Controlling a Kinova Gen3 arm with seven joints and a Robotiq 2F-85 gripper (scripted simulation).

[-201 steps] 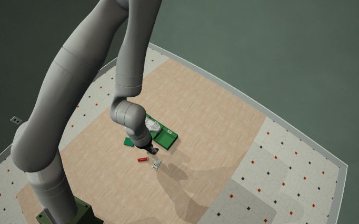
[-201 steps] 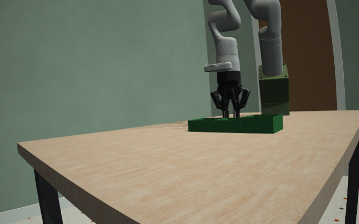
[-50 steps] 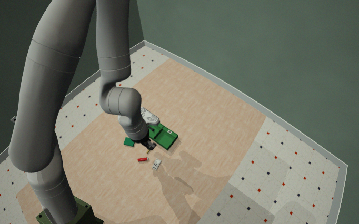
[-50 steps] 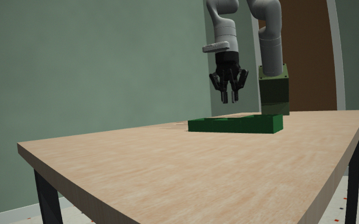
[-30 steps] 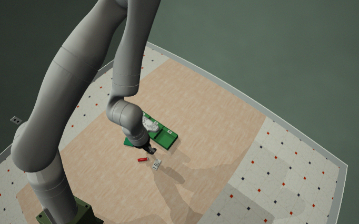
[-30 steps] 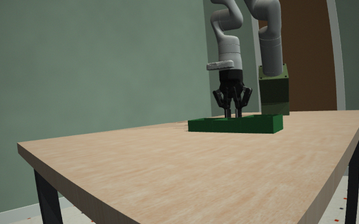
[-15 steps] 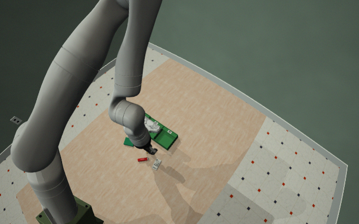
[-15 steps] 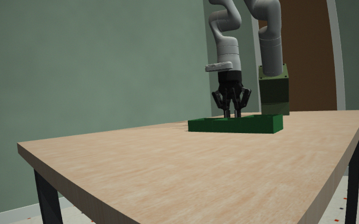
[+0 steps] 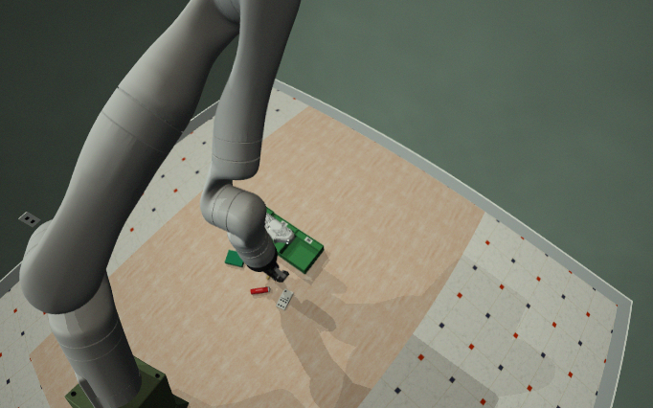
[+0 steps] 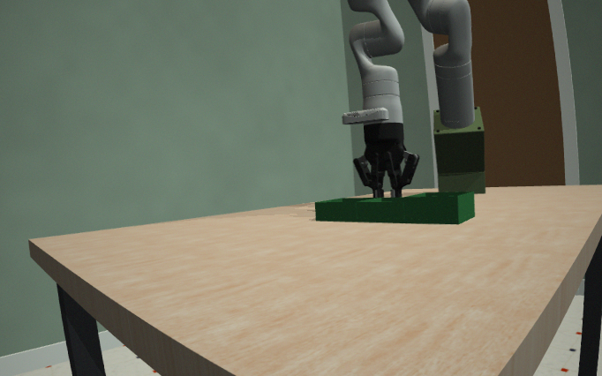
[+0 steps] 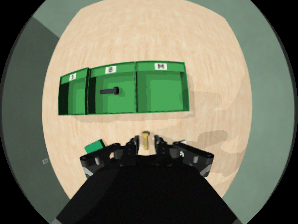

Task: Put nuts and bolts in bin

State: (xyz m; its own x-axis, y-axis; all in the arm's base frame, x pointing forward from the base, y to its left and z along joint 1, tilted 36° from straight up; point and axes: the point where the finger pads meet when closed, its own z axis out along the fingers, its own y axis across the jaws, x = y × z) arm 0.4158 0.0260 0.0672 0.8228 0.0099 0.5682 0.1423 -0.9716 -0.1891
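Now: the brass bolt 20 mm below my hand. Round my hand: green bin: 80 mm ahead, 70 mm to the left; then white domino: 70 mm to the right, 20 mm below, 20 mm behind; then red cylinder: 50 mm behind, 20 mm to the right, 20 mm below.
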